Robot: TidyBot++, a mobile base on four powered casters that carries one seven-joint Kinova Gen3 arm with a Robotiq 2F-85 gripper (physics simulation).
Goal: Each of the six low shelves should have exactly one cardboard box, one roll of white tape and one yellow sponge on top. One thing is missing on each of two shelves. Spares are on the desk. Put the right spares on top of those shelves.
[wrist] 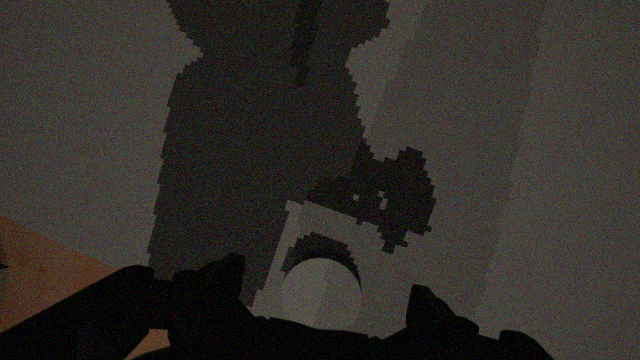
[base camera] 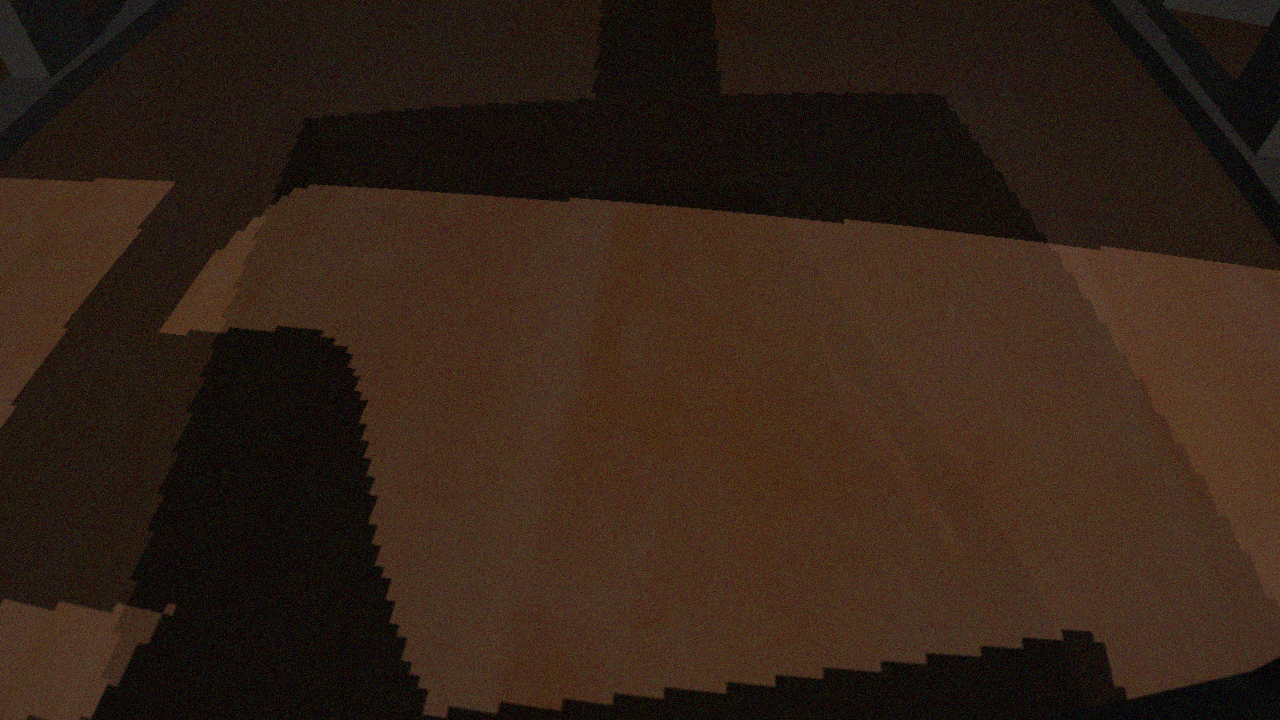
Scene:
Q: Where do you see a desk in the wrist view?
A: At 483,156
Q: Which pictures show the gripper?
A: The wrist view only.

